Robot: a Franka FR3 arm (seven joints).
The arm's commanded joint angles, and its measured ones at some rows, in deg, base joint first. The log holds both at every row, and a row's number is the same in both.
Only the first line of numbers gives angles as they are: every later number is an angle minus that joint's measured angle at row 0.
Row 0, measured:
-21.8 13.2 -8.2 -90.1 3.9 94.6 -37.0
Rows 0 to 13, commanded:
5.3 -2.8 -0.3 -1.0 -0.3 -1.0 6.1
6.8 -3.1 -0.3 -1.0 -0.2 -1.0 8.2
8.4 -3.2 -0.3 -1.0 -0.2 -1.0 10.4
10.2 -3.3 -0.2 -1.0 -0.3 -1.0 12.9
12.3 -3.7 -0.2 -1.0 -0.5 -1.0 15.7
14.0 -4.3 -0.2 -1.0 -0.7 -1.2 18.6
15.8 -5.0 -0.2 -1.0 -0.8 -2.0 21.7
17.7 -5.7 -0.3 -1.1 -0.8 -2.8 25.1
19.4 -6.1 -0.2 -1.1 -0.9 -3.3 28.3
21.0 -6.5 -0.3 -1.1 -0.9 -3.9 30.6
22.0 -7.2 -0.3 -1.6 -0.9 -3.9 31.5
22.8 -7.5 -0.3 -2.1 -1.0 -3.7 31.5
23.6 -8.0 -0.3 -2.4 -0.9 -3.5 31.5
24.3 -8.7 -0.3 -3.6 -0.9 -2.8 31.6
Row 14, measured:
22.4 -5.9 0.2 -0.3 -0.2 -3.2 30.5
